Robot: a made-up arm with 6 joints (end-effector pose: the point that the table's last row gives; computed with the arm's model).
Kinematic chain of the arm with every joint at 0, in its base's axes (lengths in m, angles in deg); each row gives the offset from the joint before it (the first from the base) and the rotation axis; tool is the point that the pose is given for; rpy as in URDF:
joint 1: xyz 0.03 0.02 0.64 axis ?
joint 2: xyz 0.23 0 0.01 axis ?
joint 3: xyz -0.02 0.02 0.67 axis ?
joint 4: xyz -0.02 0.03 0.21 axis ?
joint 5: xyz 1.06 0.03 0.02 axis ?
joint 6: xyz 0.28 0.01 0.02 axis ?
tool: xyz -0.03 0 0.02 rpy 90 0 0
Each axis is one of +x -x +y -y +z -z.
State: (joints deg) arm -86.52 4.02 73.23 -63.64 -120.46 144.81
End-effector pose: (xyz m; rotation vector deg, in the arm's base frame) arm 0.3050 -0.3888 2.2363 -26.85 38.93 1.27
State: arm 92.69 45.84 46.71 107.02 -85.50 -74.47
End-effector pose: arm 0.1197 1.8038 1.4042 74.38 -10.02 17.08
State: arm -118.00 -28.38 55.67 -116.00 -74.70 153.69
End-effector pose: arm 0.3899 0.2136 2.3683 -58.13 -14.47 -12.31
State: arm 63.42 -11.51 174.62 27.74 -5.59 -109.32
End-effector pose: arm -0.5649 -1.0061 0.9579 -4.16 8.96 -113.66
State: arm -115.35 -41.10 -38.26 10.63 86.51 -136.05
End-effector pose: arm -0.1989 -0.7562 1.6636 92.67 -57.23 73.86
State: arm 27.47 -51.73 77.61 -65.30 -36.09 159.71
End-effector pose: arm -1.1648 -0.3934 1.8837 -10.44 -118.95 29.21
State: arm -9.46 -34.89 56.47 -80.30 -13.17 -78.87
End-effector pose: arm -0.3811 0.1564 2.4712 -101.55 -62.25 -84.82
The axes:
joint 1: +z
joint 2: +y
joint 3: -y
joint 4: -x
joint 5: -y
joint 6: -x

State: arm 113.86 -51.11 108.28 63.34 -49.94 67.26
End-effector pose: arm 0.6841 -1.3082 1.4021 105.56 -31.98 25.06
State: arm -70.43 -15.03 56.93 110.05 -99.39 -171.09
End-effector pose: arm -0.1000 -0.1385 2.3206 5.44 151.37 -94.98
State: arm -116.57 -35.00 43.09 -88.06 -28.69 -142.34
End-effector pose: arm 0.2242 0.0792 2.4699 -112.67 1.55 -86.13
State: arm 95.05 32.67 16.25 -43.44 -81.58 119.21
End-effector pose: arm -0.3605 1.6333 0.9997 -58.87 86.43 120.31
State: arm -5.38 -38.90 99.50 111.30 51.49 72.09
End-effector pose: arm -1.0742 0.3697 1.8862 -111.62 -109.08 -84.27
